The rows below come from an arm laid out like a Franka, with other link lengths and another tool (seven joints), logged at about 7 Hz.
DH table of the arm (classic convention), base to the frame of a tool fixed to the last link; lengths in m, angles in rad. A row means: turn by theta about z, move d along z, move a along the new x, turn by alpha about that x. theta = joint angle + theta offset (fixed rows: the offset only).
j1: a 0; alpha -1.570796; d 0.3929; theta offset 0
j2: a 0; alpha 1.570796; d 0; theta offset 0
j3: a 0.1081; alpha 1.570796; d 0.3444; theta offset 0
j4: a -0.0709; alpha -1.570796; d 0; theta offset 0
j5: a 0; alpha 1.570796; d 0.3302; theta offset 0
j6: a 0.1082; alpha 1.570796; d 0; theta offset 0
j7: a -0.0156; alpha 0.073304; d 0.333; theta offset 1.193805
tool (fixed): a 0; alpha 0; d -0.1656; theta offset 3.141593
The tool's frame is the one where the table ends.
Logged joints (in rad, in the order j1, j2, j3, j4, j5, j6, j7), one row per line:
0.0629, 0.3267, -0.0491, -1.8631, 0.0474, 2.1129, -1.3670
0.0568, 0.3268, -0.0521, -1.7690, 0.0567, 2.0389, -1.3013
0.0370, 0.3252, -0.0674, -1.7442, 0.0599, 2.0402, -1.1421
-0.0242, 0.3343, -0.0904, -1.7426, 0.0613, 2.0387, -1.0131
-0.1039, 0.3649, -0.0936, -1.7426, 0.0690, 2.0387, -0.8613
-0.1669, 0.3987, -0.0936, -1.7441, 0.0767, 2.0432, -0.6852
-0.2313, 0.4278, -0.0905, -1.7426, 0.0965, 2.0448, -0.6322
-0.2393, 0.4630, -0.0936, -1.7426, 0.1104, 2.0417, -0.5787
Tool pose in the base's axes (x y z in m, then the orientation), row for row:
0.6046, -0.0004, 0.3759, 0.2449, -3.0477, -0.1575
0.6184, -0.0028, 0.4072, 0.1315, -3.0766, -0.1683
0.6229, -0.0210, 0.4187, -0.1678, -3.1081, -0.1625
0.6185, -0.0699, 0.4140, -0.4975, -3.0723, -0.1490
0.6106, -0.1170, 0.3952, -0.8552, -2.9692, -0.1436
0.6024, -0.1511, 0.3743, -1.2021, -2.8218, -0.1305
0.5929, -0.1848, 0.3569, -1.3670, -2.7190, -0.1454
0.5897, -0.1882, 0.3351, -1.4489, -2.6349, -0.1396
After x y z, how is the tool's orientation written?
As a rotation vector, in radians.
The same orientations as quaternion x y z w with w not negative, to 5 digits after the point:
0.07993, -0.99467, -0.05140, 0.04000
0.04262, -0.99719, -0.05455, 0.02879
-0.05383, -0.99711, -0.05213, 0.01236
-0.15965, -0.98593, -0.04782, 0.01285
-0.27639, -0.95962, -0.04641, 0.02417
-0.39132, -0.91858, -0.04248, 0.03581
-0.44817, -0.89142, -0.04767, 0.04739
-0.48029, -0.87343, -0.04628, 0.06563

